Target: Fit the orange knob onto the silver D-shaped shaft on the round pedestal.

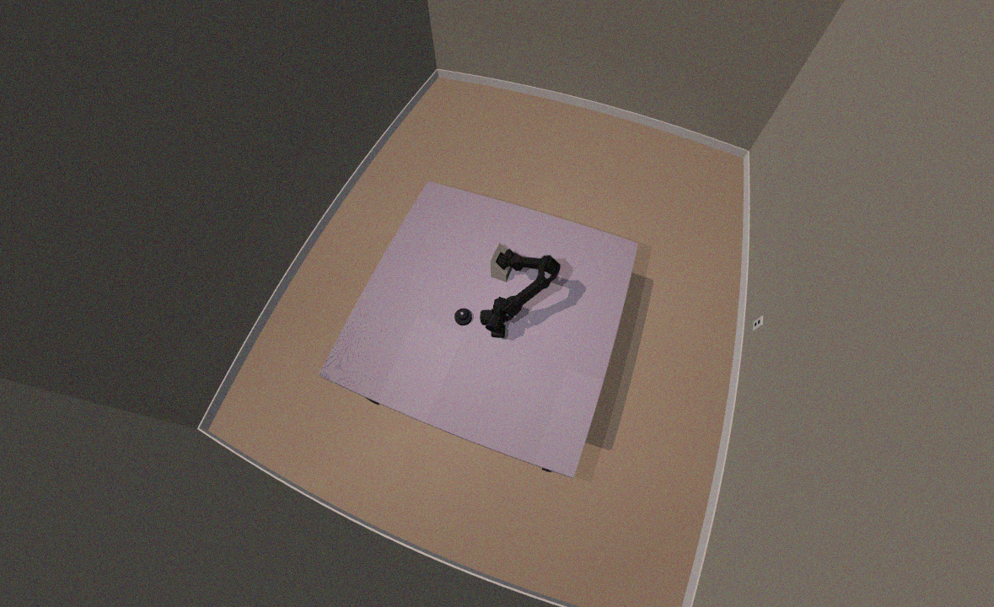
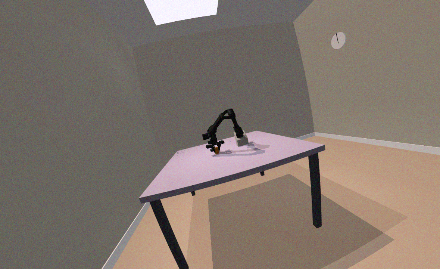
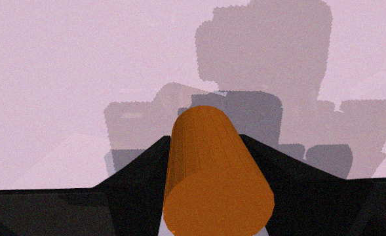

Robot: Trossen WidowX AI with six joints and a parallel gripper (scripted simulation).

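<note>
Now: gripper tip 180 mm to the left of the dark round pedestal, 30 mm short of it and 20 mm below it. Round my gripper tip: orange knob: 30 mm above.
</note>
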